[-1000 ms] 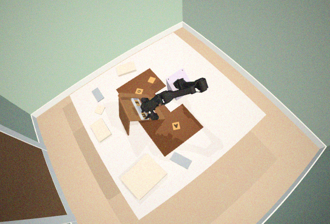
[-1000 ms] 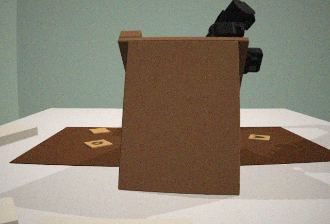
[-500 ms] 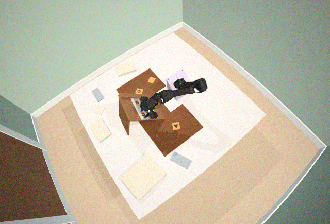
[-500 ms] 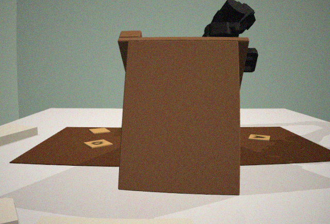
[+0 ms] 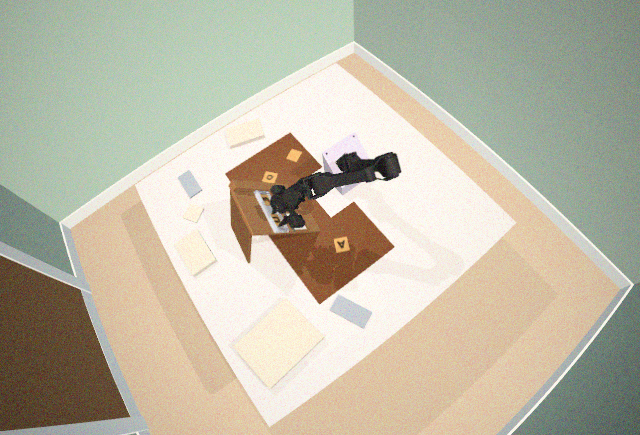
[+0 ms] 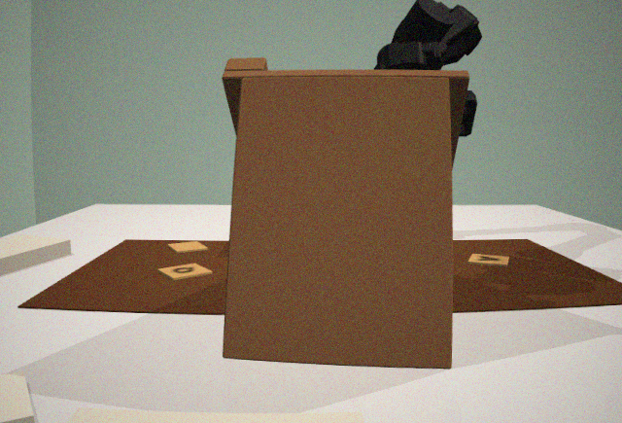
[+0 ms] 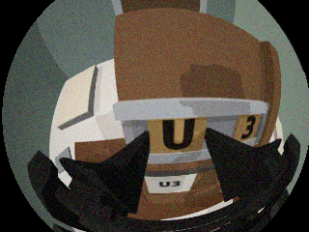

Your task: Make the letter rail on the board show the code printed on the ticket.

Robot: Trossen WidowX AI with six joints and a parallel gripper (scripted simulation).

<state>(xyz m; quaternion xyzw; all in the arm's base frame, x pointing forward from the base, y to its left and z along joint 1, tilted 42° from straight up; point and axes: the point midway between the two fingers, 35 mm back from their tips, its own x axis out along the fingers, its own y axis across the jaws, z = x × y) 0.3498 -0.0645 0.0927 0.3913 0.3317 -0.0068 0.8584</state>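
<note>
My gripper tip is 8 cm above the white ticket, 7 cm past it and 2 cm to the right of it. From my gripper tip the other things lie so: brown mat: 18 cm behind, 17 cm below, 4 cm to the right.
</note>
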